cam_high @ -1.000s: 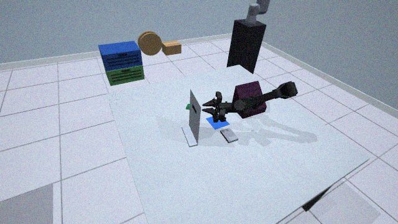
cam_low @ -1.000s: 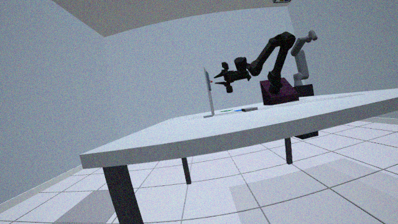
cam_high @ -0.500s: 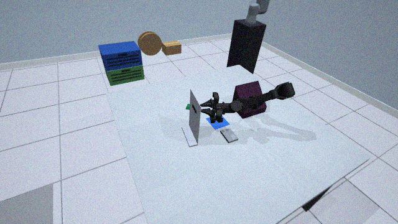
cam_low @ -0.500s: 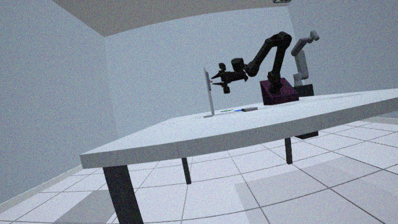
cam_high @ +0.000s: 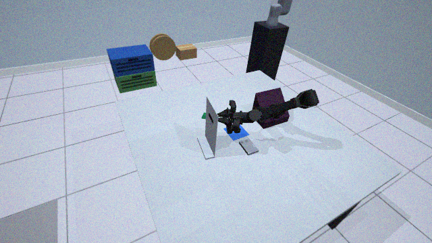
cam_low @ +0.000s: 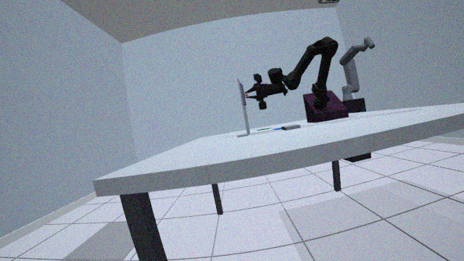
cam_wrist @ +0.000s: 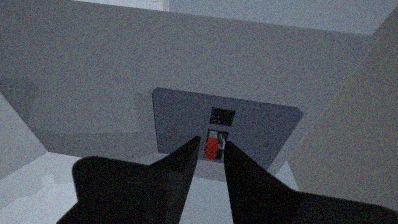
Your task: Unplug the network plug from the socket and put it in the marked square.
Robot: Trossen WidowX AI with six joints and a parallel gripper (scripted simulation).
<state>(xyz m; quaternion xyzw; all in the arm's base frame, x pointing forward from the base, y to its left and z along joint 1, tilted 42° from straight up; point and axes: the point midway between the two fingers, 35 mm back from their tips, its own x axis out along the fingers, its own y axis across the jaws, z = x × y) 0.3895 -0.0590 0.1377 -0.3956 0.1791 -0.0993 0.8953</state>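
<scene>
Now: gripper tip 21 cm above the blue marked square, 19 cm past it and 5 cm to the left of it. Round my gripper tip: network plug (right at my gripper tip); flat grey slab (21 cm below, 19 cm behind, 10 cm to the left); upright panel (8 cm below, 3 cm ahead).
</scene>
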